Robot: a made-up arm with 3 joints. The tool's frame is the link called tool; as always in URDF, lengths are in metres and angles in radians. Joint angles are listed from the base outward.
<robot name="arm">
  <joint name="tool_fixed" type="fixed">
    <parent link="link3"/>
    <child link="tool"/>
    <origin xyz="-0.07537 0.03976 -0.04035" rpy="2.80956 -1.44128 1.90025"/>
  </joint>
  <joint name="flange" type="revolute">
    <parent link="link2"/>
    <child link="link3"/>
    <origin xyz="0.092 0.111 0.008" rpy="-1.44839 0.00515 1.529"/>
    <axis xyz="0 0 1"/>
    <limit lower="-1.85" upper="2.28"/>
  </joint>
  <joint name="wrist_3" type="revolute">
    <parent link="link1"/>
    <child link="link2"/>
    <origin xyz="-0.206 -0.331 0.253" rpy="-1.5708 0 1.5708"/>
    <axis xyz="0 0 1"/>
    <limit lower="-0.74" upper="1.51"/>
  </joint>
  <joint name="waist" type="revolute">
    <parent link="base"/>
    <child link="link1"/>
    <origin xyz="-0.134 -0.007 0.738" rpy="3.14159 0 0"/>
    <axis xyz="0 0 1"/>
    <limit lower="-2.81" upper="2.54"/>
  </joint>
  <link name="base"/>
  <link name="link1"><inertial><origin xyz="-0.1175 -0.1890 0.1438"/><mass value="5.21"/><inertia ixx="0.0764" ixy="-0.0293" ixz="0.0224" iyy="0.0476" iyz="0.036" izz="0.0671"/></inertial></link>
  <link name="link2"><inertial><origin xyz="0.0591 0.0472 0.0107"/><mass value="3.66"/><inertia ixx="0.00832" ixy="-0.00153" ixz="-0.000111" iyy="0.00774" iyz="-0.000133" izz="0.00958"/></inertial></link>
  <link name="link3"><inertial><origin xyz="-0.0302 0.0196 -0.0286"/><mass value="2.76"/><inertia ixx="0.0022" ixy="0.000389" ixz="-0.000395" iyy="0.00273" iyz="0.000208" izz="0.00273"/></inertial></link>
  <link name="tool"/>
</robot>
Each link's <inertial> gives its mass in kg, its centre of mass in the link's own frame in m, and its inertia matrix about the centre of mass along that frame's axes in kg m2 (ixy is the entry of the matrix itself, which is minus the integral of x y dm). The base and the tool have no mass. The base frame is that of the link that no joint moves.
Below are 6 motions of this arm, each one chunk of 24 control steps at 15 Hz.
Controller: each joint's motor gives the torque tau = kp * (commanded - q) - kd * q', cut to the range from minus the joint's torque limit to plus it. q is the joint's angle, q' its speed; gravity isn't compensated. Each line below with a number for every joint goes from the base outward.
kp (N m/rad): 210 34 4.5
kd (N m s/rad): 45 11 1.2
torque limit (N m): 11 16 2.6
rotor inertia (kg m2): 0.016 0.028 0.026
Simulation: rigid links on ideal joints. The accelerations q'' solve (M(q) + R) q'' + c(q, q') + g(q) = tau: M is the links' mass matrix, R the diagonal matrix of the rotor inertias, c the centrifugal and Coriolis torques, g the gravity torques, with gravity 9.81 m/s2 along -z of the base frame. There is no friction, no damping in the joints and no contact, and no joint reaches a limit. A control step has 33 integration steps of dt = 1/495 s. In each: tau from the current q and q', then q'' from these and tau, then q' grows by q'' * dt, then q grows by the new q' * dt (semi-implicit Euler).
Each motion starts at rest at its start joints. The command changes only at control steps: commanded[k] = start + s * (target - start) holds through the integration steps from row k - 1 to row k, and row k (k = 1, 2, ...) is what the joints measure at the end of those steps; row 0 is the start. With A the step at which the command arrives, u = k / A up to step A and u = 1 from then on. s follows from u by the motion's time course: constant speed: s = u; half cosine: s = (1 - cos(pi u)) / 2; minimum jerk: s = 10 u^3 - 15 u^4 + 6 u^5; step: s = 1 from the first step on.
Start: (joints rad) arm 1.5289 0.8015 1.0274
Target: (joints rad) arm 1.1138 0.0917 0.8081
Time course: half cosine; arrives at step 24
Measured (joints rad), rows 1 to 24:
1: 1.5287 0.7960 1.0141
2: 1.5273 0.7891 0.9968
3: 1.5242 0.7805 0.9823
4: 1.5188 0.7696 0.9703
5: 1.5108 0.7555 0.9597
6: 1.5002 0.7378 0.9498
7: 1.4870 0.7162 0.9400
8: 1.4711 0.6907 0.9302
9: 1.4529 0.6611 0.9200
10: 1.4325 0.6277 0.9094
11: 1.4103 0.5907 0.8983
12: 1.3867 0.5506 0.8870
13: 1.3619 0.5078 0.8754
14: 1.3365 0.4630 0.8637
15: 1.3109 0.4167 0.8521
16: 1.2854 0.3698 0.8407
17: 1.2606 0.3228 0.8298
18: 1.2369 0.2767 0.8194
19: 1.2147 0.2320 0.8098
20: 1.1943 0.1896 0.8012
21: 1.1760 0.1502 0.7935
22: 1.1603 0.1143 0.7870
23: 1.1474 0.0825 0.7818
24: 1.1374 0.0554 0.7778

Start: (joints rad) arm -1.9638 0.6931 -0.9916
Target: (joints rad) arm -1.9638 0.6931 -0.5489
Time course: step
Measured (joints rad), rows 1 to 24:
1: -1.9633 0.6894 -0.8959
2: -1.9632 0.6833 -0.7753
3: -1.9634 0.6775 -0.6801
4: -1.9636 0.6723 -0.6088
5: -1.9638 0.6678 -0.5560
6: -1.9639 0.6640 -0.5170
7: -1.9640 0.6607 -0.4884
8: -1.9640 0.6578 -0.4673
9: -1.9640 0.6554 -0.4519
10: -1.9640 0.6534 -0.4405
11: -1.9640 0.6516 -0.4322
12: -1.9639 0.6501 -0.4261
13: -1.9639 0.6489 -0.4216
14: -1.9639 0.6478 -0.4183
15: -1.9639 0.6469 -0.4158
16: -1.9639 0.6461 -0.4140
17: -1.9639 0.6455 -0.4127
18: -1.9638 0.6449 -0.4117
19: -1.9638 0.6444 -0.4110
20: -1.9638 0.6440 -0.4104
21: -1.9638 0.6437 -0.4100
22: -1.9638 0.6434 -0.4097
23: -1.9638 0.6432 -0.4095
24: -1.9638 0.6430 -0.4093

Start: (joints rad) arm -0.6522 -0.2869 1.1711
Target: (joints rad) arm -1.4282 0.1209 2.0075
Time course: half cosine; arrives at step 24
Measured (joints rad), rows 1 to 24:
1: -0.6526 -0.3174 1.1569
2: -0.6556 -0.3461 1.1378
3: -0.6618 -0.3680 1.1266
4: -0.6723 -0.3837 1.1239
5: -0.6874 -0.3937 1.1289
6: -0.7074 -0.3985 1.1409
7: -0.7324 -0.3987 1.1591
8: -0.7620 -0.3947 1.1829
9: -0.7961 -0.3869 1.2116
10: -0.8340 -0.3758 1.2446
11: -0.8752 -0.3617 1.2811
12: -0.9192 -0.3452 1.3206
13: -0.9651 -0.3267 1.3621
14: -1.0123 -0.3066 1.4051
15: -1.0599 -0.2853 1.4488
16: -1.1071 -0.2633 1.4924
17: -1.1531 -0.2410 1.5352
18: -1.1972 -0.2189 1.5765
19: -1.2386 -0.1974 1.6156
20: -1.2766 -0.1769 1.6518
21: -1.3105 -0.1577 1.6846
22: -1.3399 -0.1403 1.7133
23: -1.3641 -0.1249 1.7375
24: -1.3827 -0.1118 1.7567

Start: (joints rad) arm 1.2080 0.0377 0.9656
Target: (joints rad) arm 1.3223 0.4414 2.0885
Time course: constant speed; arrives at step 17
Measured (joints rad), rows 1 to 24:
1: 1.2099 0.0155 0.9644
2: 1.2126 -0.0021 0.9712
3: 1.2164 -0.0120 0.9913
4: 1.2211 -0.0157 1.0216
5: 1.2265 -0.0141 1.0592
6: 1.2322 -0.0083 1.1019
7: 1.2382 0.0012 1.1483
8: 1.2445 0.0135 1.1974
9: 1.2508 0.0284 1.2484
10: 1.2573 0.0452 1.3009
11: 1.2639 0.0638 1.3545
12: 1.2705 0.0838 1.4090
13: 1.2771 0.1050 1.4644
14: 1.2838 0.1272 1.5205
15: 1.2905 0.1504 1.5772
16: 1.2972 0.1743 1.6347
17: 1.3038 0.1989 1.6928
18: 1.3093 0.2205 1.7417
19: 1.3133 0.2386 1.7784
20: 1.3161 0.2538 1.8056
21: 1.3180 0.2664 1.8258
22: 1.3194 0.2769 1.8408
23: 1.3203 0.2857 1.8520
24: 1.3210 0.2930 1.8603

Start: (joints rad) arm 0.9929 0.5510 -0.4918
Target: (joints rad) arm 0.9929 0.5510 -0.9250
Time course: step
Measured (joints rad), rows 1 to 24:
1: 0.9930 0.5390 -0.5358
2: 0.9930 0.5281 -0.5881
3: 0.9930 0.5192 -0.6283
4: 0.9929 0.5117 -0.6578
5: 0.9929 0.5054 -0.6795
6: 0.9929 0.5002 -0.6953
7: 0.9929 0.4957 -0.7069
8: 0.9929 0.4920 -0.7154
9: 0.9929 0.4889 -0.7215
10: 0.9929 0.4863 -0.7261
11: 0.9929 0.4841 -0.7294
12: 0.9929 0.4823 -0.7317
13: 0.9929 0.4807 -0.7335
14: 0.9929 0.4794 -0.7347
15: 0.9929 0.4783 -0.7356
16: 0.9929 0.4774 -0.7363
17: 0.9929 0.4767 -0.7368
18: 0.9929 0.4760 -0.7371
19: 0.9929 0.4755 -0.7373
20: 0.9929 0.4750 -0.7375
21: 0.9929 0.4746 -0.7376
22: 0.9929 0.4743 -0.7377
23: 0.9929 0.4740 -0.7377
24: 0.9929 0.4738 -0.7377

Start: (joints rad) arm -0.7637 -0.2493 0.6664
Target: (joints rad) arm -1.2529 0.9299 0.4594
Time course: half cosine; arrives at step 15
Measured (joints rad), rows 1 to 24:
1: -0.7644 -0.2773 0.6641
2: -0.7692 -0.2976 0.6595
3: -0.7792 -0.3029 0.6537
4: -0.7956 -0.2918 0.6461
5: -0.8187 -0.2639 0.6367
6: -0.8483 -0.2196 0.6255
7: -0.8836 -0.1603 0.6124
8: -0.9234 -0.0877 0.5980
9: -0.9664 -0.0045 0.5825
10: -1.0107 0.0861 0.5665
11: -1.0545 0.1807 0.5505
12: -1.0961 0.2757 0.5352
13: -1.1336 0.3671 0.5211
14: -1.1656 0.4512 0.5090
15: -1.1906 0.5246 0.4993
16: -1.2088 0.5865 0.4917
17: -1.2217 0.6387 0.4854
18: -1.2308 0.6828 0.4802
19: -1.2372 0.7201 0.4758
20: -1.2417 0.7516 0.4722
21: -1.2449 0.7782 0.4691
22: -1.2472 0.8006 0.4666
23: -1.2488 0.8196 0.4646
24: -1.2499 0.8356 0.4629

